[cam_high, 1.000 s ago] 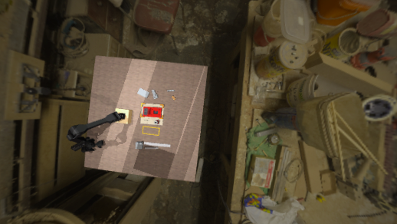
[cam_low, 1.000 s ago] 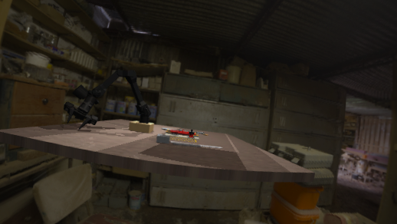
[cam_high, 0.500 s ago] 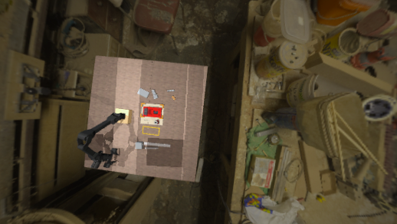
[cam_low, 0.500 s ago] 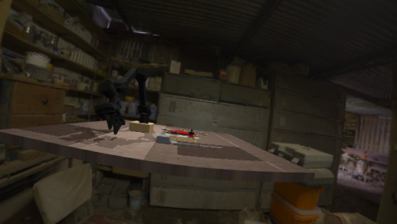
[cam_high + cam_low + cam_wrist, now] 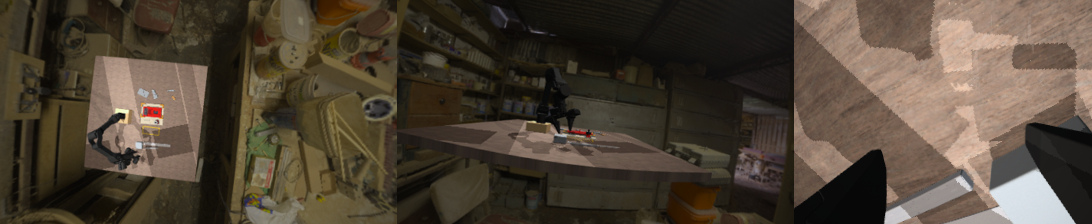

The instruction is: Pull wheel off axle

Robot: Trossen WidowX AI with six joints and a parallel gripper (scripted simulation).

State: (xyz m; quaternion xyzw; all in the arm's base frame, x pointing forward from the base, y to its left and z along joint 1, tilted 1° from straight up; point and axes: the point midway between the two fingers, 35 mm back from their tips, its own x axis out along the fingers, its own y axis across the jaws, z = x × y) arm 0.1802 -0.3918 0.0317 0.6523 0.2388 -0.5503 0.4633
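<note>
My gripper tip is 2 cm past the grey block, 8 cm to the right of it and 5 cm above it. From my gripper tip the other things lie so: grey metal rod: 17 cm ahead, 9 cm to the left, 6 cm below.
</note>
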